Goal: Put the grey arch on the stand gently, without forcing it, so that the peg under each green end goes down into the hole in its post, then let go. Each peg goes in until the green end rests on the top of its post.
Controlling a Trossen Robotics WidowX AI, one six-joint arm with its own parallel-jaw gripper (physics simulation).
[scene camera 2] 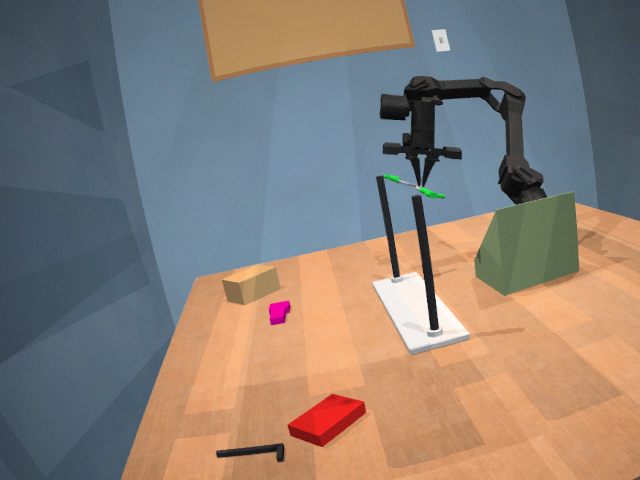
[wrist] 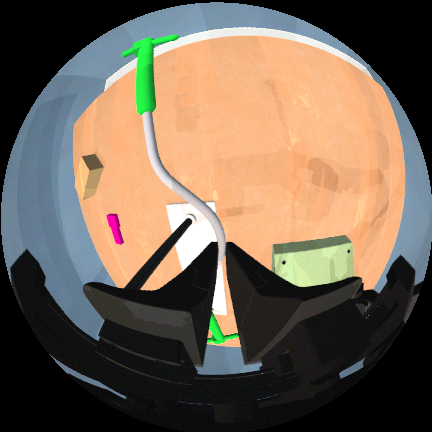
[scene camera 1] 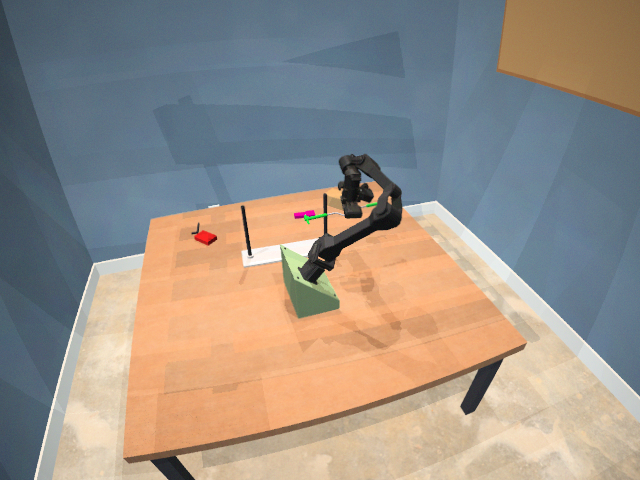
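Pixels of known places: gripper, between the fingertips: (wrist: 220,247); arm's base, origin of its link: (scene camera 2: 541,216) (scene camera 1: 307,276).
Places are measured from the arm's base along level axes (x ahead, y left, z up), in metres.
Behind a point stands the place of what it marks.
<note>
The grey arch (scene camera 1: 337,213) @[x 0.208, y -0.207, z 0.082 m] (scene camera 2: 408,183) @[x 0.202, y -0.280, z 0.084 m] (wrist: 162,175) @[x 0.205, y -0.291, z 0.088 m] is between my fingertips. My gripper (scene camera 1: 353,214) @[x 0.187, y -0.239, z 0.076 m] (scene camera 2: 420,186) @[x 0.187, y -0.239, z 0.076 m] (wrist: 220,247) @[x 0.187, y -0.239, z 0.076 m] is shut on its grey rod, in the air. One green end (scene camera 1: 316,217) @[x 0.214, y -0.122, z 0.083 m] (wrist: 145,80) @[x 0.201, y -0.355, z 0.092 m] sticks out well ahead of the fingers; the other green end (scene camera 1: 372,205) @[x 0.199, y -0.356, z 0.089 m] (wrist: 216,327) @[x 0.213, y -0.135, z 0.085 m] is behind them. The stand has a white base (scene camera 1: 268,254) @[x 0.327, y 0.055, z -0.116 m] (scene camera 2: 408,307) @[x 0.336, y -0.022, z -0.116 m] (wrist: 187,241) @[x 0.323, y -0.142, z -0.116 m] and two upright black posts. In scene camera 1 the arch appears right of the left post (scene camera 1: 246,229) @[x 0.336, y 0.130, z 0.024 m] and crosses in front of the right post (scene camera 1: 325,227) @[x 0.292, y -0.191, z -0.026 m]. Neither green end rests on a post. The post holes are too small to see.
The green wedge (scene camera 1: 310,299) @[x -0.062, y 0.014, z -0.049 m] (scene camera 2: 532,248) @[x 0.068, y 0.052, z -0.045 m] (wrist: 312,264) @[x 0.054, y -0.076, z -0.066 m] carries the arm's base beside the stand. A magenta block (scene camera 1: 303,214) @[x 0.571, y -0.193, z -0.113 m] (scene camera 2: 279,312) @[x 0.576, y -0.180, z -0.113 m] (wrist: 115,229) @[x 0.565, y -0.201, z -0.113 m], a tan block (scene camera 2: 253,285) @[x 0.614, y -0.355, z -0.090 m] (wrist: 91,175) @[x 0.566, y -0.385, z -0.086 m], a red block (scene camera 1: 205,237) @[x 0.562, y 0.295, z -0.108 m] (scene camera 2: 326,419) @[x 0.578, y 0.310, z -0.108 m] and a black hooked piece (scene camera 2: 250,452) @[x 0.690, y 0.324, z -0.124 m] lie on the table.
</note>
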